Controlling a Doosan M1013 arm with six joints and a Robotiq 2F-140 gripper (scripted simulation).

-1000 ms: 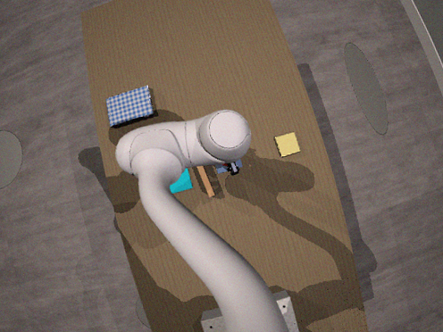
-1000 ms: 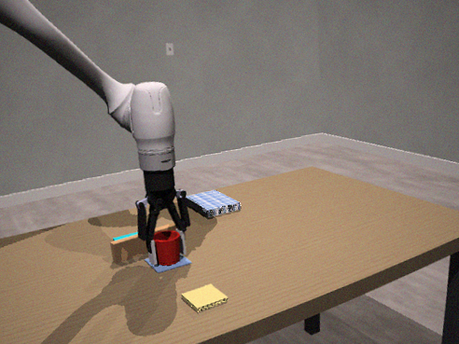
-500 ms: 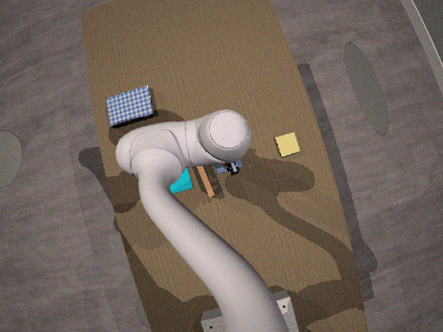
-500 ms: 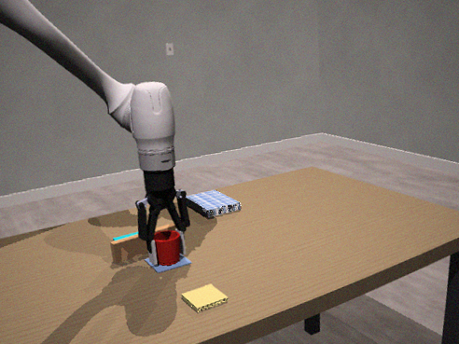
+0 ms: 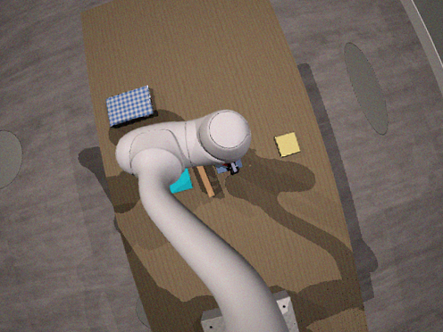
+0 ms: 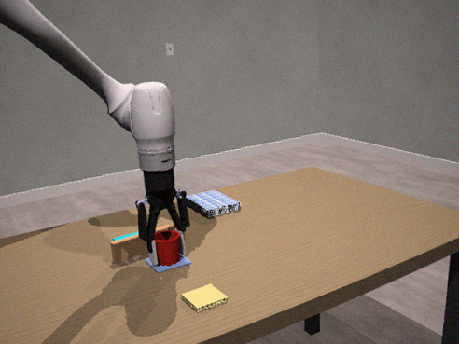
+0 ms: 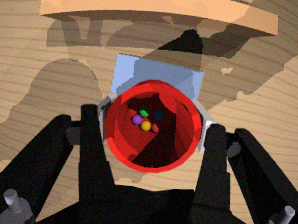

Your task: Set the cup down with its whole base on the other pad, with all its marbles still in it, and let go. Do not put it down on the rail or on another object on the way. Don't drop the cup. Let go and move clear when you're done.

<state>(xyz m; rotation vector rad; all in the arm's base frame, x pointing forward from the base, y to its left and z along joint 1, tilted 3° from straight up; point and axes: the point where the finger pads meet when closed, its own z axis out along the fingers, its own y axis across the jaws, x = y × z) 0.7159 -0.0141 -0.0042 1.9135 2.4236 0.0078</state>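
The red cup lies 2 cm below my hand. From my hand the other things lie so: cyan pad 5 cm behind, 20 cm to the left, 5 cm below; then wooden rail 2 cm behind, 10 cm to the left, 2 cm below; then blue pad 5 cm below.
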